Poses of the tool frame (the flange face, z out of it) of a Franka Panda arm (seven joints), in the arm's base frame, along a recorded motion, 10 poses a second.
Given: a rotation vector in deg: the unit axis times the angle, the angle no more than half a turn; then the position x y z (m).
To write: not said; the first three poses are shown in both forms.
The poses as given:
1: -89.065, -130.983, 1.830, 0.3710, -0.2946, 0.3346
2: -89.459, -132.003, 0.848, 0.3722, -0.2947, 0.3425
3: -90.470, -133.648, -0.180, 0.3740, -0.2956, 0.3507
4: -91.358, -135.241, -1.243, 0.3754, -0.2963, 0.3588
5: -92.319, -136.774, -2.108, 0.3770, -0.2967, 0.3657
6: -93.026, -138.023, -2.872, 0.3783, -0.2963, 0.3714
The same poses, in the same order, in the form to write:
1: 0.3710, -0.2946, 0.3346, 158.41, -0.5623, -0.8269, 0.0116
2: 0.3722, -0.2947, 0.3425, 159.46, -0.5610, -0.8278, 0.0053
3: 0.3740, -0.2956, 0.3507, 161.39, -0.5606, -0.8281, -0.0011
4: 0.3754, -0.2963, 0.3588, 163.21, -0.5598, -0.8286, -0.0076
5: 0.3770, -0.2967, 0.3657, 165.03, -0.5594, -0.8288, -0.0128
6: 0.3783, -0.2963, 0.3714, 166.47, -0.5588, -0.8291, -0.0173
